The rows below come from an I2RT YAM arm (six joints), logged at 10 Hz.
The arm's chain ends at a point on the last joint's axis. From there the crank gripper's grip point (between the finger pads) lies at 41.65 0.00 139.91 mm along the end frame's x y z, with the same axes.
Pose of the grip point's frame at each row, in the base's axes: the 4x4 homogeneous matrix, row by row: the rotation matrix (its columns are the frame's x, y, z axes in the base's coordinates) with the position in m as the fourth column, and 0 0 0 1 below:
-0.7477, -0.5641, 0.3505, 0.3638; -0.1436, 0.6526, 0.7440, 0.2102; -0.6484, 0.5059, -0.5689, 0.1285; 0, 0, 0, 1
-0.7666, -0.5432, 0.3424, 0.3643; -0.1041, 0.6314, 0.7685, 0.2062; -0.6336, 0.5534, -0.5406, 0.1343; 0, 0, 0, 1
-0.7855, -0.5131, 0.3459, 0.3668; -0.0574, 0.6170, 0.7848, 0.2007; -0.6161, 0.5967, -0.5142, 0.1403; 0, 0, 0, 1
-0.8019, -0.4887, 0.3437, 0.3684; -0.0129, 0.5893, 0.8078, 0.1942; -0.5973, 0.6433, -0.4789, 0.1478; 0, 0, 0, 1
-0.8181, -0.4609, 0.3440, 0.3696; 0.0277, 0.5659, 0.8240, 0.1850; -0.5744, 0.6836, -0.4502, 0.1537; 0, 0, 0, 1
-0.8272, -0.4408, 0.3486, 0.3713; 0.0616, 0.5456, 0.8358, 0.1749; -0.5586, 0.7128, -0.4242, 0.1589; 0, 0, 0, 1
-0.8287, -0.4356, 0.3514, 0.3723; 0.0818, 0.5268, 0.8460, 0.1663; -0.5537, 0.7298, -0.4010, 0.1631; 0, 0, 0, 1
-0.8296, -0.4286, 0.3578, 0.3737; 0.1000, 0.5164, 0.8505, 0.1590; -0.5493, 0.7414, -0.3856, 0.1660; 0, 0, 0, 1
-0.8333, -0.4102, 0.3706, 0.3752; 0.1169, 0.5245, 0.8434, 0.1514; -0.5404, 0.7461, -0.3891, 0.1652; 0, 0, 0, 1
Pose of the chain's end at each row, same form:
-0.7477, -0.5641, 0.3505, 0.3459; -0.1436, 0.6526, 0.7440, 0.1121; -0.6484, 0.5059, -0.5689, 0.2351; 0, 0, 0, 1
-0.7666, -0.5432, 0.3424, 0.3483; -0.1041, 0.6314, 0.7685, 0.1030; -0.6336, 0.5534, -0.5406, 0.2363; 0, 0, 0, 1
-0.7855, -0.5131, 0.3459, 0.3511; -0.0574, 0.6170, 0.7848, 0.0933; -0.6161, 0.5967, -0.5142, 0.2379; 0, 0, 0, 1
-0.8019, -0.4887, 0.3437, 0.3537; -0.0129, 0.5893, 0.8078, 0.0817; -0.5973, 0.6433, -0.4789, 0.2397; 0, 0, 0, 1
-0.8181, -0.4609, 0.3440, 0.3555; 0.0277, 0.5659, 0.8240, 0.0686; -0.5744, 0.6836, -0.4502, 0.2406; 0, 0, 0, 1
-0.8272, -0.4408, 0.3486, 0.3570; 0.0616, 0.5456, 0.8358, 0.0554; -0.5586, 0.7128, -0.4242, 0.2415; 0, 0, 0, 1
-0.8287, -0.4356, 0.3514, 0.3577; 0.0818, 0.5268, 0.8460, 0.0445; -0.5537, 0.7298, -0.4010, 0.2423; 0, 0, 0, 1
-0.8296, -0.4286, 0.3578, 0.3582; 0.1000, 0.5164, 0.8505, 0.0358; -0.5493, 0.7414, -0.3856, 0.2428; 0, 0, 0, 1
-0.8333, -0.4102, 0.3706, 0.3581; 0.1169, 0.5245, 0.8434, 0.0285; -0.5404, 0.7461, -0.3891, 0.2421; 0, 0, 0, 1

